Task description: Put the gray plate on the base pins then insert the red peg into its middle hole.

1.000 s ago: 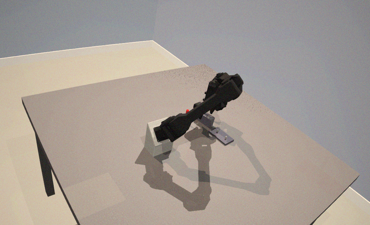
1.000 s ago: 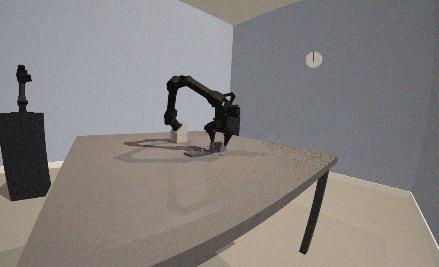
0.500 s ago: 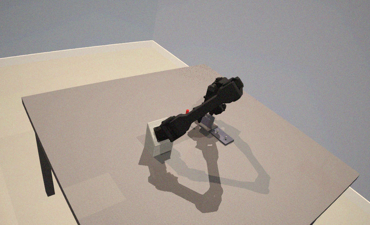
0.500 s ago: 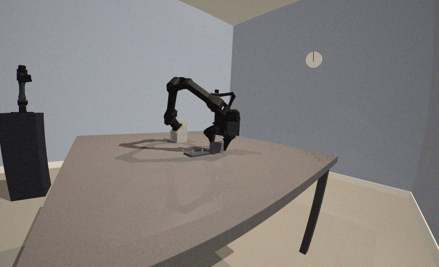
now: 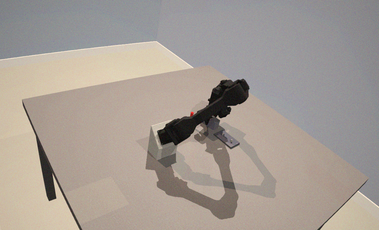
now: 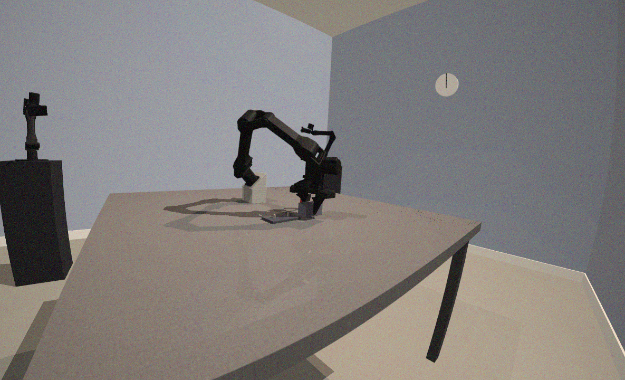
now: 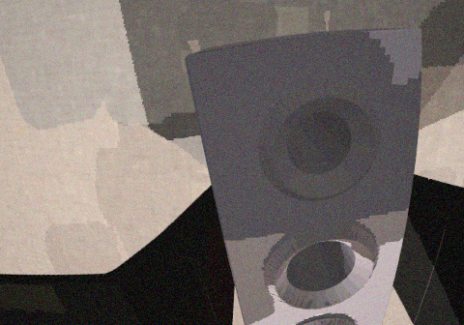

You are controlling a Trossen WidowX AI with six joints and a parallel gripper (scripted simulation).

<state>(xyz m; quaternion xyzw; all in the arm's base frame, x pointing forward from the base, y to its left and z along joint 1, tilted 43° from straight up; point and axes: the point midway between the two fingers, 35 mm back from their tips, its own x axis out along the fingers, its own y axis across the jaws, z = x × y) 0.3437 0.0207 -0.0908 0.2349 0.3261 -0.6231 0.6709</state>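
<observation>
Right now my gripper tip is 140 mm to the left of the dark base. Also, from my gripper tip: red peg 100 mm behind, 40 mm to the left, 30 mm above; gray plate 30 mm above.
</observation>
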